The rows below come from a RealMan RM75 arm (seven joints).
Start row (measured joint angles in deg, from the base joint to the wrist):
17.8, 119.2, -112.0, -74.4, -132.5, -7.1, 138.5
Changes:
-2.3, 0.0, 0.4, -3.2, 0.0, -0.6, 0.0
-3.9, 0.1, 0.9, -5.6, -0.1, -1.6, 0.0
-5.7, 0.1, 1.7, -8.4, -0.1, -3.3, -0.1
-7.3, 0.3, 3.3, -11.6, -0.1, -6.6, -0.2
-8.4, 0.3, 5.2, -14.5, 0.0, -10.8, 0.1
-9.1, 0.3, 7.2, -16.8, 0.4, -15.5, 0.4
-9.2, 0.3, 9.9, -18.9, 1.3, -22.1, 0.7
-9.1, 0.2, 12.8, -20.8, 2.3, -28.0, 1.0
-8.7, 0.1, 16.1, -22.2, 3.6, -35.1, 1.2
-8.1, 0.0, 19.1, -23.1, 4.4, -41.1, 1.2
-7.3, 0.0, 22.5, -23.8, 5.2, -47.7, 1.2
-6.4, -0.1, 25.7, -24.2, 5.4, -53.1, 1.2
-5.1, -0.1, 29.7, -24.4, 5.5, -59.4, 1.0
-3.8, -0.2, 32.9, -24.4, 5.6, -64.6, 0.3
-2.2, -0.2, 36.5, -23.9, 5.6, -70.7, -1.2
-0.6, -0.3, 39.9, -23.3, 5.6, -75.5, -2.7
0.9, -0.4, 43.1, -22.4, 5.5, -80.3, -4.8
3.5, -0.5, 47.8, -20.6, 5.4, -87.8, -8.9
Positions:
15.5, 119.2, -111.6, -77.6, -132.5, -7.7, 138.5
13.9, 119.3, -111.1, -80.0, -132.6, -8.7, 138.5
12.1, 119.3, -110.3, -82.8, -132.6, -10.4, 138.4
10.5, 119.5, -108.7, -86.0, -132.6, -13.7, 138.3
9.4, 119.5, -106.8, -88.9, -132.5, -17.9, 138.6
8.7, 119.5, -104.8, -91.2, -132.1, -22.6, 138.9
8.6, 119.5, -102.1, -93.3, -131.2, -29.2, 139.2
8.7, 119.4, -99.2, -95.2, -130.2, -35.1, 139.5
9.1, 119.3, -95.9, -96.6, -128.9, -42.2, 139.7
9.7, 119.2, -92.9, -97.5, -128.1, -48.2, 139.7
10.5, 119.2, -89.5, -98.2, -127.3, -54.8, 139.7
11.4, 119.1, -86.3, -98.6, -127.1, -60.2, 139.7
12.7, 119.1, -82.3, -98.8, -127.0, -66.5, 139.5
14.0, 119.0, -79.1, -98.8, -126.9, -71.7, 138.8
15.6, 119.0, -75.5, -98.3, -126.9, -77.8, 137.3
17.2, 118.9, -72.1, -97.7, -126.9, -82.6, 135.8
18.7, 118.8, -68.9, -96.8, -127.0, -87.4, 133.7
21.3, 118.7, -64.2, -95.0, -127.1, -94.9, 129.6

